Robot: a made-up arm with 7 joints. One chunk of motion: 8 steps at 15 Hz.
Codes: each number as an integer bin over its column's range. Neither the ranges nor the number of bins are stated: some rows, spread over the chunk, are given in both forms.
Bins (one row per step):
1: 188 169 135 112 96 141 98
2: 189 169 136 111 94 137 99
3: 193 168 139 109 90 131 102
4: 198 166 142 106 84 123 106
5: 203 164 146 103 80 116 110
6: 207 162 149 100 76 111 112
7: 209 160 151 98 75 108 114
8: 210 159 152 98 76 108 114
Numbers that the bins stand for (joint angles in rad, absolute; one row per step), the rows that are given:
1: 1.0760 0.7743 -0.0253 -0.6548 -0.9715 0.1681 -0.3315
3: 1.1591 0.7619 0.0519 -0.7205 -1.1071 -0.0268 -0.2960
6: 1.3919 0.6875 0.2448 -0.9178 -1.4233 -0.4166 -0.2074
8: 1.4418 0.6504 0.3027 -0.9617 -1.4233 -0.4751 -0.1896
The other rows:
2: 1.0926 0.7743 -0.0060 -0.6767 -1.0167 0.0902 -0.3226
4: 1.2422 0.7371 0.1098 -0.7863 -1.2426 -0.1827 -0.2605
5: 1.3254 0.7123 0.1869 -0.8521 -1.3329 -0.3191 -0.2251
7: 1.4251 0.6627 0.2834 -0.9617 -1.4459 -0.4751 -0.1896

